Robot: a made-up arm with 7 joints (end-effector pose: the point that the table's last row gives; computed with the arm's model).
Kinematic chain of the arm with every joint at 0, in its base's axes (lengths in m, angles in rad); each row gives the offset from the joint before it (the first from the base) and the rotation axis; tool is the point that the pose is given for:
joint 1: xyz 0 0 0.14 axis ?
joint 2: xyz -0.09 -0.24 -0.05 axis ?
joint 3: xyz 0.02 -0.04 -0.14 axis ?
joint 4: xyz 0 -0.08 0.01 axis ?
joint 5: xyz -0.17 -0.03 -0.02 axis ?
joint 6: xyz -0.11 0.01 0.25 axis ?
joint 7: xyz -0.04 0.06 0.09 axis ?
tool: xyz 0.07 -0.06 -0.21
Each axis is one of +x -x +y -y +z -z.
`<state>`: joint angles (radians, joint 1 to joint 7).
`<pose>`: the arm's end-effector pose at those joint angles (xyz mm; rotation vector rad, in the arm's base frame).
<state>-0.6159 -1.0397 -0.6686 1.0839 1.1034 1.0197 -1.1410</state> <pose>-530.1 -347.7 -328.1 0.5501 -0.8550 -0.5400</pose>
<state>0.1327 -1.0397 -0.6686 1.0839 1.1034 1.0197 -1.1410</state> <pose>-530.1 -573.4 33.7 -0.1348 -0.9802 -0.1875</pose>
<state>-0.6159 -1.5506 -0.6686 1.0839 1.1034 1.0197 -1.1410</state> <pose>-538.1 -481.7 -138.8 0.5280 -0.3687 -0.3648</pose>
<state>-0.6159 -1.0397 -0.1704 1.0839 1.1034 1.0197 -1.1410</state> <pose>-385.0 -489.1 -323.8 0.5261 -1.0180 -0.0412</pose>
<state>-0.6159 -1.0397 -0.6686 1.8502 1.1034 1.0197 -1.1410</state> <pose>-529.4 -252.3 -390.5 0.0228 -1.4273 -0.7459</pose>
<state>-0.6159 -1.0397 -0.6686 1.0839 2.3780 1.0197 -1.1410</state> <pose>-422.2 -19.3 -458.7 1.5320 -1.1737 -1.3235</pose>
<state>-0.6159 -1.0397 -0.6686 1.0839 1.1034 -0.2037 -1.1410</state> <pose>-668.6 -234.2 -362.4 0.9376 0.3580 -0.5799</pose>
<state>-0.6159 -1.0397 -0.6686 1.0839 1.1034 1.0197 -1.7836</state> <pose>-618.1 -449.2 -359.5 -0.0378 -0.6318 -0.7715</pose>
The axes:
joint 1: -x
joint 2: -y
joint 3: -x
joint 4: -y
joint 5: +x
joint 6: +z
joint 7: +x

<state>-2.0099 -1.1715 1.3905 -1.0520 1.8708 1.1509 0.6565</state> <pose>27.2 -162.0 102.3 2.7210 1.1091 0.6746</pose>
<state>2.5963 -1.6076 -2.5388 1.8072 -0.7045 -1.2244 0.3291</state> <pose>-77.5 95.7 257.6 -0.3571 2.0952 0.5139</pose>
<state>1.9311 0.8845 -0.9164 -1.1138 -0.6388 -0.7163 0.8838</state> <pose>-113.0 77.1 476.1 -1.1312 0.0668 0.0893</pose>
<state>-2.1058 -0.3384 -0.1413 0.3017 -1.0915 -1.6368 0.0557</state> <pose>-382.5 242.5 -47.1 0.8692 0.9229 -1.4298</pose>
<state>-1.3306 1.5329 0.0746 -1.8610 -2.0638 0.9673 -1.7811</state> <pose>-144.3 172.8 132.8 -2.1016 -0.9267 1.3745</pose>
